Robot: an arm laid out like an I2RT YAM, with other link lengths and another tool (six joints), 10 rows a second.
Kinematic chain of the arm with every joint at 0, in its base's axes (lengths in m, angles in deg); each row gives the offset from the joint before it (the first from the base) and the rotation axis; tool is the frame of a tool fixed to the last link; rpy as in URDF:
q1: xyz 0 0 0.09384 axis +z
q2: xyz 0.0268 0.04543 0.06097 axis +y
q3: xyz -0.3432 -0.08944 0 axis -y
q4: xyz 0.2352 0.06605 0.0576 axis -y
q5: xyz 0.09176 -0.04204 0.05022 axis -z
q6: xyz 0.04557 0 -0.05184 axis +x
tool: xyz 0.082 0.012 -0.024 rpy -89.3 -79.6 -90
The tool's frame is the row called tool.
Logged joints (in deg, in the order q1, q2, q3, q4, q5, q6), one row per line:
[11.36, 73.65, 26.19, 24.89, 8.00, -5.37]
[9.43, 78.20, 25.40, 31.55, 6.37, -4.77]
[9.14, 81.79, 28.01, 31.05, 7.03, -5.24]
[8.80, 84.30, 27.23, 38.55, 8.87, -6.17]
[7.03, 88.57, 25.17, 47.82, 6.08, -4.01]
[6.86, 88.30, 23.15, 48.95, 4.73, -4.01]
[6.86, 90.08, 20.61, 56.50, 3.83, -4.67]
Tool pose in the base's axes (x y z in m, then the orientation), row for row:
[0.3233, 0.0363, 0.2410, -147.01, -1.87, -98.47]
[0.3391, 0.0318, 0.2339, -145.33, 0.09, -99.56]
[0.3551, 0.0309, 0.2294, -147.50, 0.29, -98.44]
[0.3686, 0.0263, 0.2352, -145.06, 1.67, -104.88]
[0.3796, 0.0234, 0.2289, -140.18, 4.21, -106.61]
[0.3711, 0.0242, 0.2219, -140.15, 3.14, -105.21]
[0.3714, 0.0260, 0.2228, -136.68, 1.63, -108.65]
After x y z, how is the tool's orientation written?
As a rotation vector, in degrees.
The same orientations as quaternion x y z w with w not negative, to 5 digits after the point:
[-0.83050, -0.01056, -0.55628, 0.02660]
[-0.82452, 0.00051, -0.56484, 0.03349]
[-0.83155, 0.00163, -0.55497, 0.02328]
[-0.81031, 0.00933, -0.58586, 0.00863]
[-0.79529, 0.02388, -0.60483, 0.03347]
[-0.79892, 0.01790, -0.59975, 0.04123]
[-0.78190, 0.00932, -0.62155, 0.04701]

